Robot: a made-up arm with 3 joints. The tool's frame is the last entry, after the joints.
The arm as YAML. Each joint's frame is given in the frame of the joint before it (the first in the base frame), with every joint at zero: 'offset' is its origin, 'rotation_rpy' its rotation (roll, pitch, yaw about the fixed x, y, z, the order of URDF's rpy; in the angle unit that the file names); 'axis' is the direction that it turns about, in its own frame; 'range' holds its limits. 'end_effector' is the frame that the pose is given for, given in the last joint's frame.
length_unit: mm
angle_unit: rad
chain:
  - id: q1
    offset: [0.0, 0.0, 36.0]
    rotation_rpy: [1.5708, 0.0, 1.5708]
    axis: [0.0, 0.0, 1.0]
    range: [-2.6, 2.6]
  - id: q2
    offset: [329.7, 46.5, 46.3]
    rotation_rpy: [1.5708, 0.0, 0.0]
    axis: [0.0, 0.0, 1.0]
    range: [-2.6, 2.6]
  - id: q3
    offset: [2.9, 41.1, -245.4]
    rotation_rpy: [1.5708, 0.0, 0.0]
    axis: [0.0, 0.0, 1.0]
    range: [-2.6, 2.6]
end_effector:
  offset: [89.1, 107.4, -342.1]
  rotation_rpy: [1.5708, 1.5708, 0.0]
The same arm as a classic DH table. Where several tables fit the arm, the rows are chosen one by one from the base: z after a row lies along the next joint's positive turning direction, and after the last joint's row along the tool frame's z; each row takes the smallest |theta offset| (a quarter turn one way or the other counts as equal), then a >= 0, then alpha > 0; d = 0 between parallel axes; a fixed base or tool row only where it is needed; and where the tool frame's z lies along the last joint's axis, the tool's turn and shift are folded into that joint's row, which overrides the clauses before.
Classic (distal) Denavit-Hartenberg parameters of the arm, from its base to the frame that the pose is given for. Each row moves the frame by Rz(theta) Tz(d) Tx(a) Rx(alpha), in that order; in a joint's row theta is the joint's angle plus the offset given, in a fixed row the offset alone. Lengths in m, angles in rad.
base (fixed): theta0 1.5708  d 0.036  a 0  alpha 1.5708
q1: theta0 0  d 0.0463  a 0.3297  alpha 1.5708
q2: theta0 0  d -0.2919  a 0.0029  alpha 1.5708
q3: theta0 0  d -0.3832  a 0.0891  alpha 1.5708
tool (fixed): theta0 -1.5708  d -0.1074  a 0  alpha 0
Joint limits (rad, base to tool): -2.6..2.6 -2.6..2.6 -2.6..2.6

